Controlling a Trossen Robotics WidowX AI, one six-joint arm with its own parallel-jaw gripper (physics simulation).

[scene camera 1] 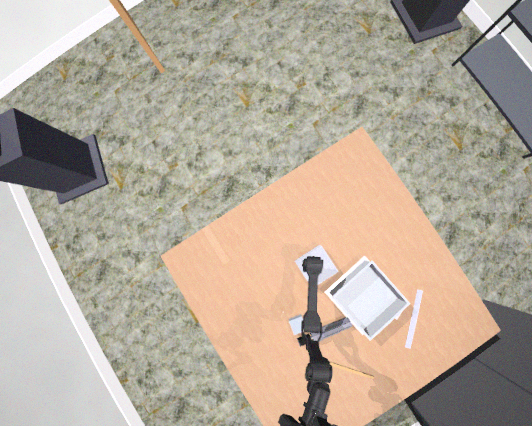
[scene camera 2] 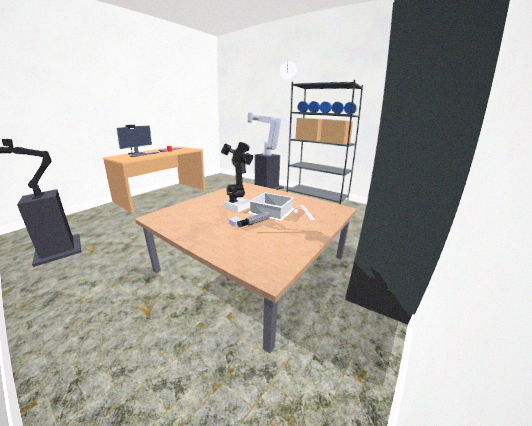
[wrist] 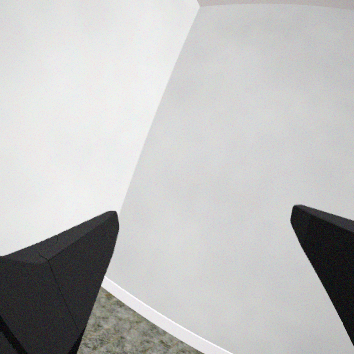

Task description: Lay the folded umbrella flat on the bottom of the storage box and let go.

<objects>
A white storage box shows in scene camera 1 and in scene camera 2; in the wrist view it is out of frame. One and the same spot on the white storage box: [scene camera 2: 278, 206] is [scene camera 1: 380, 283].
</objects>
